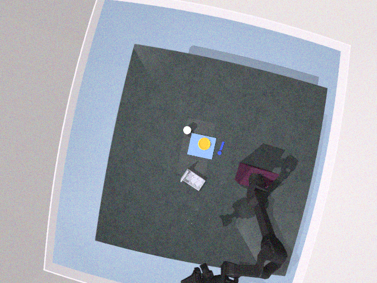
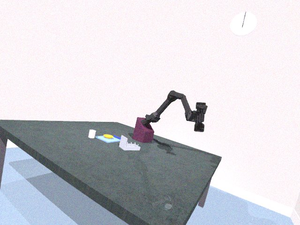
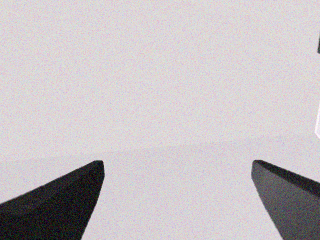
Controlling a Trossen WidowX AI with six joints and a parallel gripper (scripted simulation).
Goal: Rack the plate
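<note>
My gripper tip is 630 mm to the left of the yellow plate, 320 mm above it and 70 mm past it. Also, from my gripper tip: white cup: 700 mm to the right, 310 mm below, 40 mm ahead; then blue utensil: 600 mm to the right, 330 mm below, 170 mm behind; then dish rack: 410 mm to the right, 310 mm below, 20 mm behind.
</note>
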